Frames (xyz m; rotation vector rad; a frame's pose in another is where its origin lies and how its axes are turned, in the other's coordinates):
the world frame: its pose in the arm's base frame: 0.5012 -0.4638 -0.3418 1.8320 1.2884 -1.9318
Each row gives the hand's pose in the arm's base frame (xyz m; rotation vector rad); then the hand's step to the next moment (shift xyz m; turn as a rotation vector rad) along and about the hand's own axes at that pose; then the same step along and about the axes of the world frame.
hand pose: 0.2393 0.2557 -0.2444 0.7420 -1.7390 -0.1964
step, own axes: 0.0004 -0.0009 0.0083 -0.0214 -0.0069 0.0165
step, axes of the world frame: 0.0028 -0.0018 0.0077 0.0262 0.0035 0.0089
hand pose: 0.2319 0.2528 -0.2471 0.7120 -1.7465 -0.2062
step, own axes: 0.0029 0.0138 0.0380 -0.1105 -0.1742 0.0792
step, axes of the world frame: 0.0116 -0.0259 0.0290 0.1358 0.1496 0.0895
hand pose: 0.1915 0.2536 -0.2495 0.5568 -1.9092 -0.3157
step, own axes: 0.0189 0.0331 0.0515 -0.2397 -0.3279 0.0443
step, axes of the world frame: 0.0116 -0.0546 0.0315 0.2262 0.3317 0.0756
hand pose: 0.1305 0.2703 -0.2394 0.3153 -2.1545 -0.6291
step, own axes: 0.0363 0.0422 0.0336 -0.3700 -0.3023 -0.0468
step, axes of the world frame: -0.0025 -0.0641 0.0104 0.2355 0.4136 -0.0627
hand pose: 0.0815 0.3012 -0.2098 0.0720 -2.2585 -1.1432
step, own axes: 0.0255 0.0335 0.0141 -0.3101 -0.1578 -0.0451
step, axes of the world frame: -0.0131 -0.0422 -0.0047 0.1499 0.2947 -0.1175
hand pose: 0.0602 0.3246 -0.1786 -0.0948 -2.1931 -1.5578
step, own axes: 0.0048 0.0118 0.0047 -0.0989 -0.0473 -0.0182
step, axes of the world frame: -0.0061 -0.0110 -0.0051 0.0431 0.0952 -0.0379
